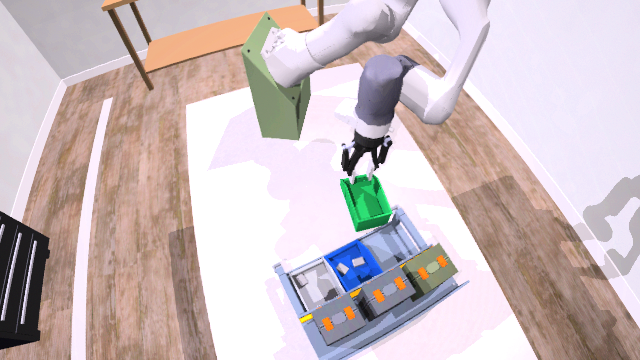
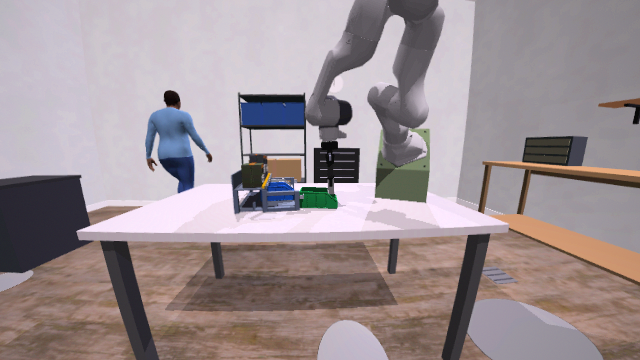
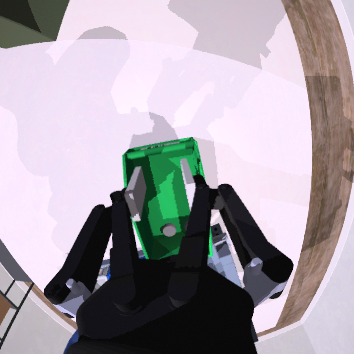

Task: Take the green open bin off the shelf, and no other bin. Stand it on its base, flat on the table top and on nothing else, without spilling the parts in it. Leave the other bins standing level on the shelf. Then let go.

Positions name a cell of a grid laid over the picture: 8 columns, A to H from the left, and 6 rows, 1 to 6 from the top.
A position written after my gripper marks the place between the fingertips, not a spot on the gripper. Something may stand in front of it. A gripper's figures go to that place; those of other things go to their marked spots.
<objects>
My gripper (image 1: E3): 89 cm from the lens. A green open bin (image 1: E4): 91 cm from the lens.
</objects>
